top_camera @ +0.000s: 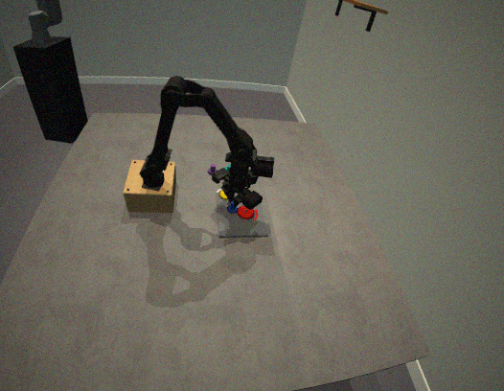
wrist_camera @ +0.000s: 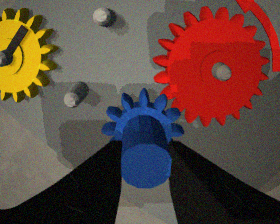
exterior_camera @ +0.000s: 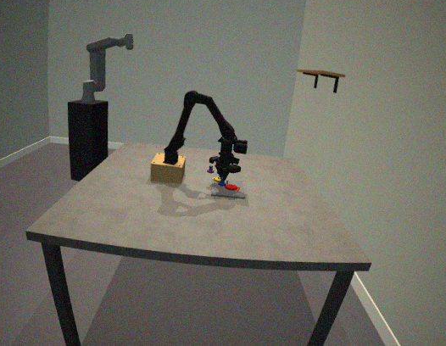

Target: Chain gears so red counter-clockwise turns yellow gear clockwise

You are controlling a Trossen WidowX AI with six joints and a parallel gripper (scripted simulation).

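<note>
Right now my gripper tip is 10 mm above the blue gear. From my gripper tip the other things lie so: red gear 50 mm ahead, 30 mm below; white arrow 100 mm to the left, 60 mm behind, 40 mm below; yellow gear 70 mm to the left, 30 mm below, 30 mm behind.
</note>
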